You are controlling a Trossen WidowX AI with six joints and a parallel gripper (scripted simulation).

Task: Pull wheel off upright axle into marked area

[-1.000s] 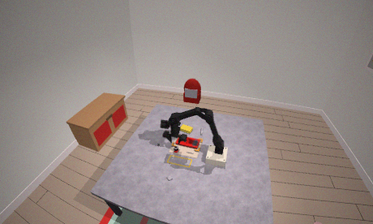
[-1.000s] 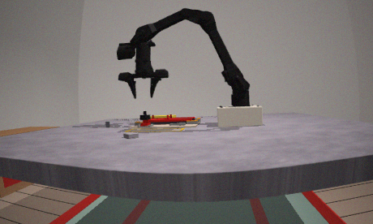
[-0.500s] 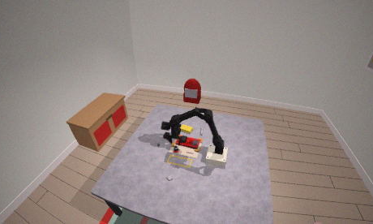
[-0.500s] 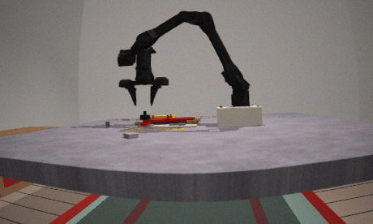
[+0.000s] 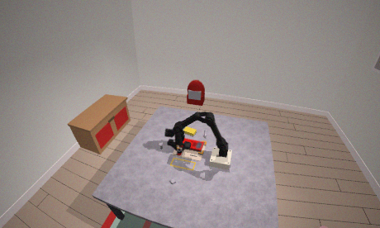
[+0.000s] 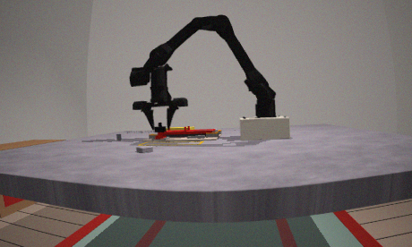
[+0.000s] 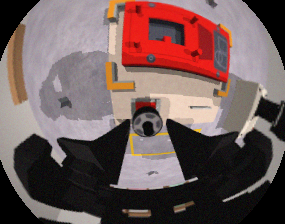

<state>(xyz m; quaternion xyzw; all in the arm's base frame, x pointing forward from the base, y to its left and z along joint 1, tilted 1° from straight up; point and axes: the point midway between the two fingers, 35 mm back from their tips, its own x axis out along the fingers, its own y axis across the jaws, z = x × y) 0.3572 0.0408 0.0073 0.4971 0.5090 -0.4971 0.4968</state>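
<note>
Now: gripper tip right at the wheel. The rest, counted from my gripper tip: beige base plate 60 mm behind, 100 mm to the right, 30 mm below; then upright axle right at my gripper tip; then small grey block 40 mm behind, 280 mm to the left, 30 mm below.
</note>
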